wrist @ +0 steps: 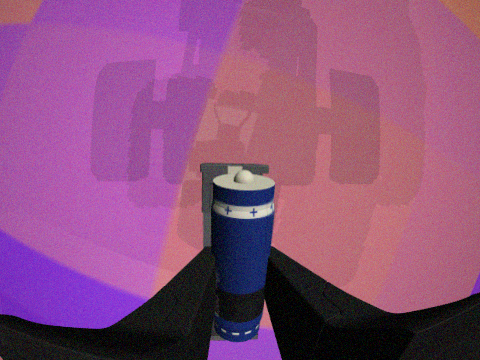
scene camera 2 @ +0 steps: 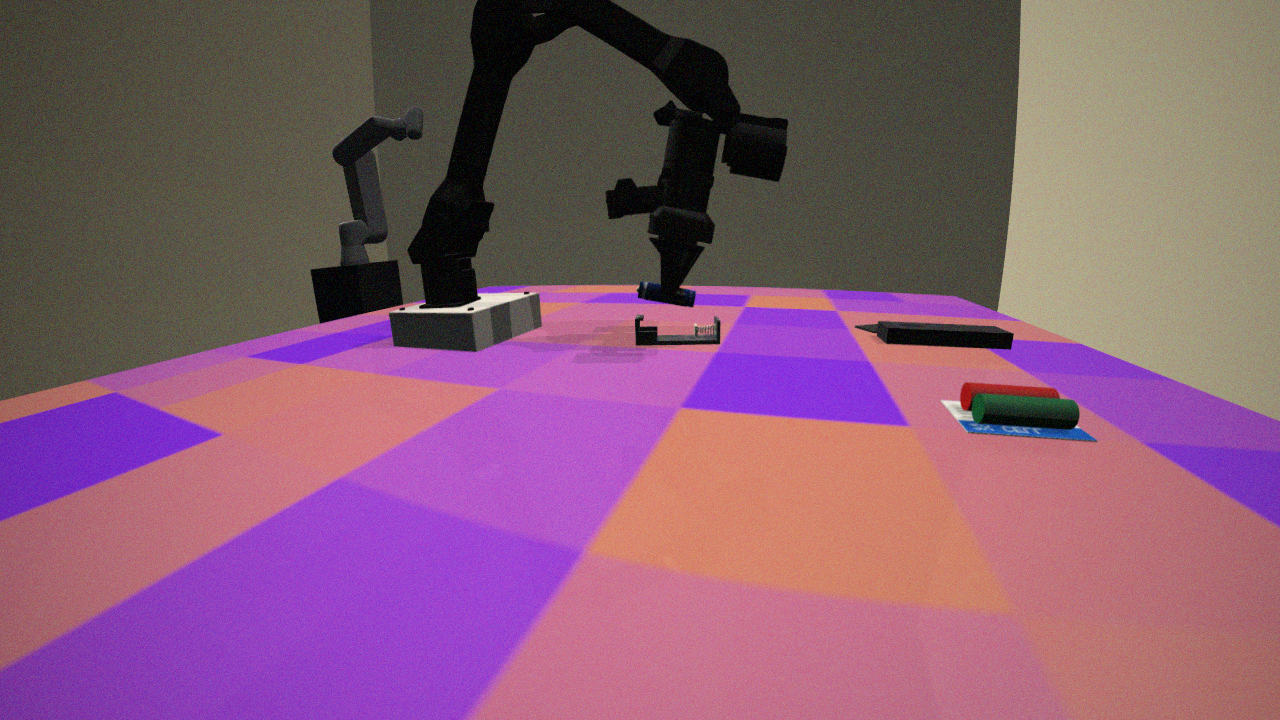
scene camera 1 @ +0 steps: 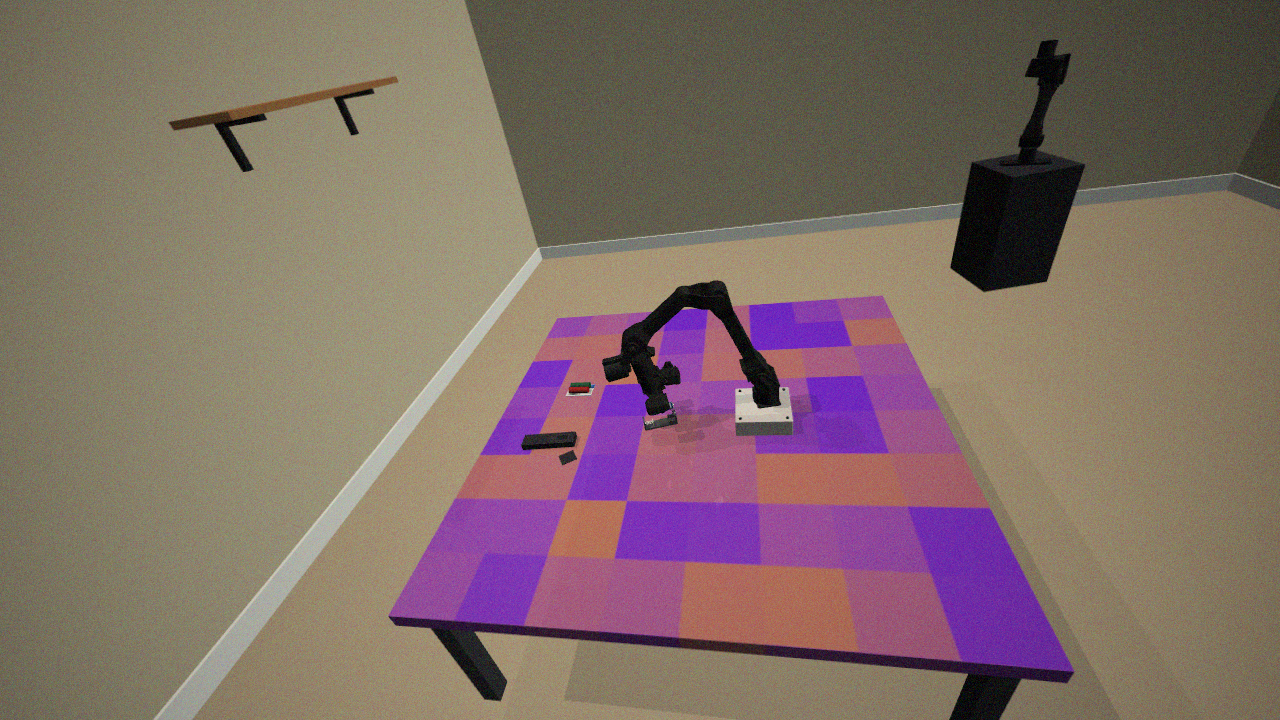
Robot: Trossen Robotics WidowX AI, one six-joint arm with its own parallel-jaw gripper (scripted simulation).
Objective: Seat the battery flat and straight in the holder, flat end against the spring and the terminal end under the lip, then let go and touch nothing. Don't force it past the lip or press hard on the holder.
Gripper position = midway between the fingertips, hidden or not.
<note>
I see my gripper (scene camera 2: 665,300) and a black remote (scene camera 2: 904,333).
My gripper is seen too in the wrist view (wrist: 238,256) and in scene camera 1 (scene camera 1: 662,410). The black remote is seen too in scene camera 1 (scene camera 1: 562,439).
</note>
